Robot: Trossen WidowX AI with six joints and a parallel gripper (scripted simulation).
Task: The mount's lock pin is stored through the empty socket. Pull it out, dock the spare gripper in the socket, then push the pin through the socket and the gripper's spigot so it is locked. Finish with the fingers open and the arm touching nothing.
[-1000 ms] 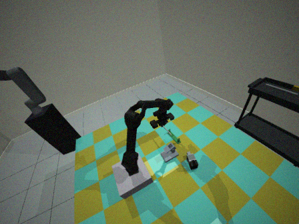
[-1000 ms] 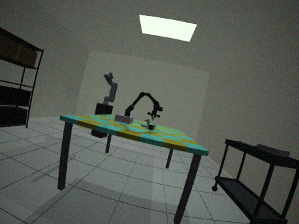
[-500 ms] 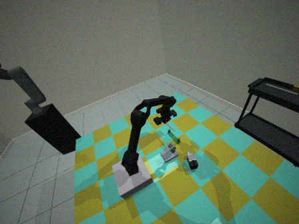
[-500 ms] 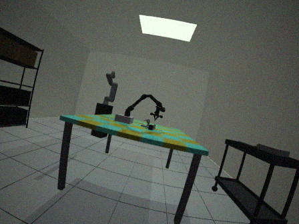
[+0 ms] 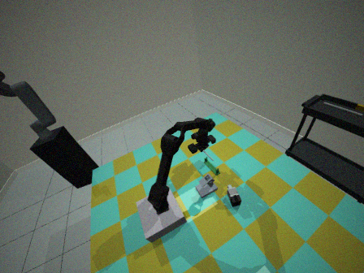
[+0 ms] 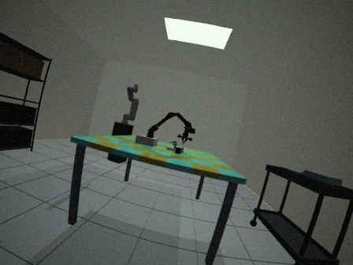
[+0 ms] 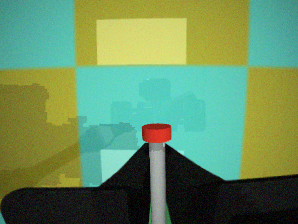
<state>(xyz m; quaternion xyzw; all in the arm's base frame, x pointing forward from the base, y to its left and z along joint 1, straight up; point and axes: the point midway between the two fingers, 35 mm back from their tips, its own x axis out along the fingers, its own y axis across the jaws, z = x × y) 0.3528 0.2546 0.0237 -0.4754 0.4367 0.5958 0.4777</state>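
Right now my gripper tip is 10 cm to the left of the green stand, 5 cm above it and 2 cm short of it. From my gripper tip the other things lie so: socket: 22 cm to the right, 7 cm behind, 2 cm below; then spare gripper: 33 cm to the right, 5 cm below, 3 cm ahead.
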